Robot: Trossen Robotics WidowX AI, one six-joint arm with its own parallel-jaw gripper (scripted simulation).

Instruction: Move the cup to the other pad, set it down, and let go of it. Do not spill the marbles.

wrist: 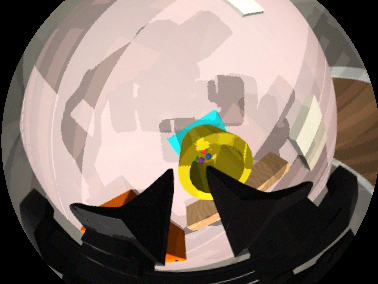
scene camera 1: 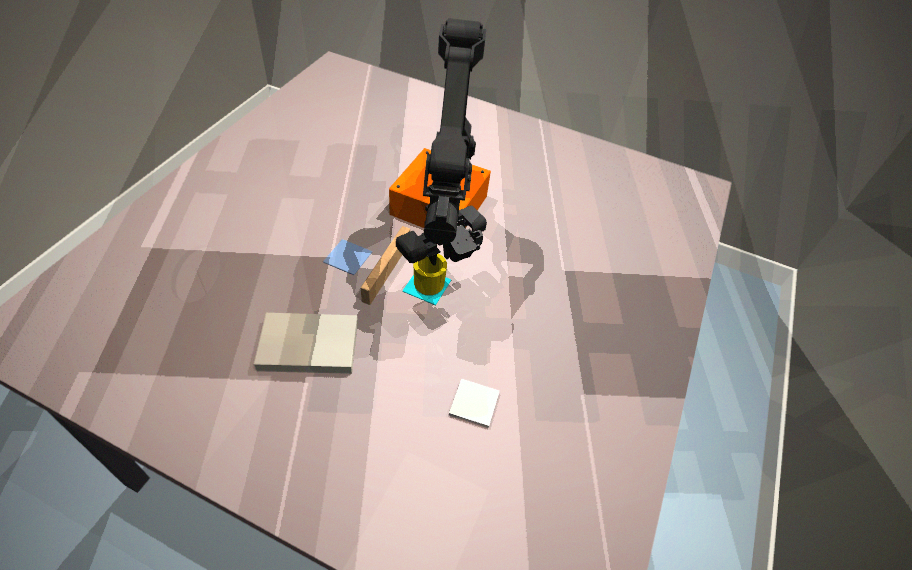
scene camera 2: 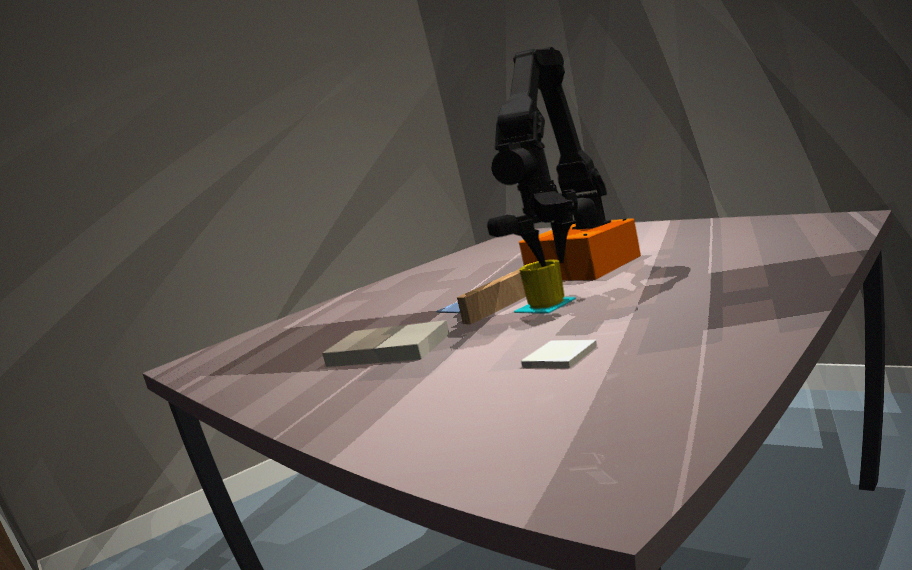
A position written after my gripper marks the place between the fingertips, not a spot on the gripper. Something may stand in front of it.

Note:
I see my gripper point(scene camera 2: 552, 265), a yellow cup point(scene camera 2: 543, 286), a cream slab point(scene camera 1: 309, 343), a cream tile point(scene camera 1: 475, 403) and a wooden bar point(wrist: 271, 168).
The yellow cup shows as well in the wrist view point(wrist: 231, 155) and in scene camera 1 point(scene camera 1: 426, 283). The cream slab also shows in the wrist view point(wrist: 307, 135). The cream tile also shows in scene camera 2 point(scene camera 2: 564, 353).

